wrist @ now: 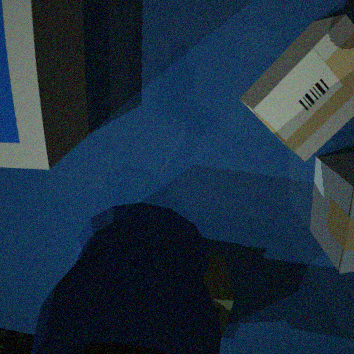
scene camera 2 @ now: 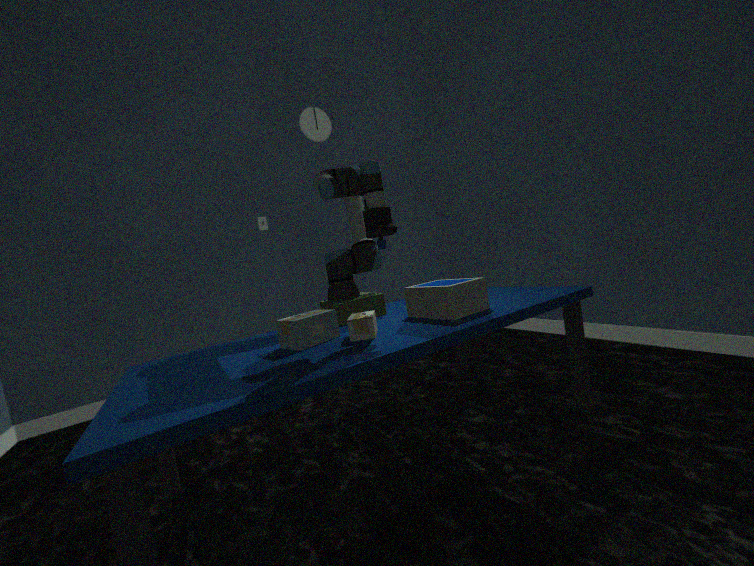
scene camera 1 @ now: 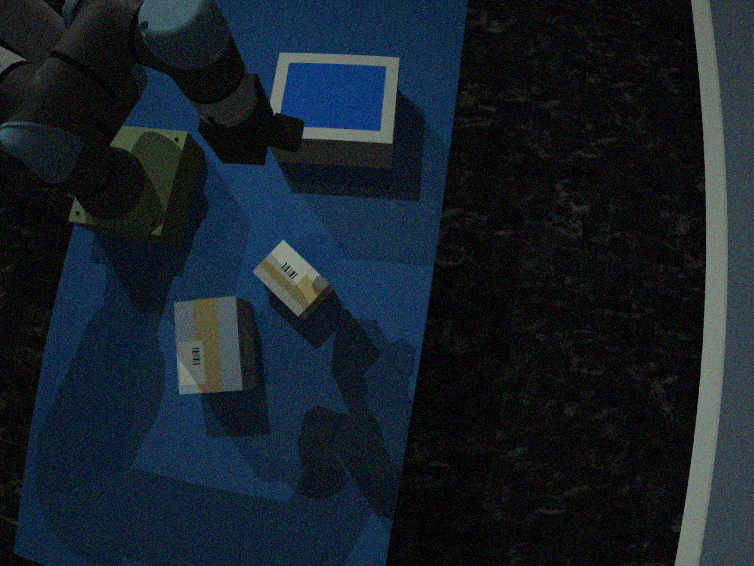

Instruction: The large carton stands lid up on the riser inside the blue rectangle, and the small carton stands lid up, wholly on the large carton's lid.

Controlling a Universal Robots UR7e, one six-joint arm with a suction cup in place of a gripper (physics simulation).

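Note:
In scene camera 1, a large carton (scene camera 1: 215, 352), a small carton (scene camera 1: 298, 285) and a riser (scene camera 1: 348, 102) rest on the table. Scene camera 2 shows the riser (scene camera 2: 449, 299) too, along with the small carton (scene camera 2: 361, 326) and the large carton (scene camera 2: 298, 332). In the wrist view the suction cup (wrist: 138, 274) holds nothing, and the large carton (wrist: 324, 220), the riser (wrist: 51, 118) and the small carton (wrist: 297, 97) are visible there as well.

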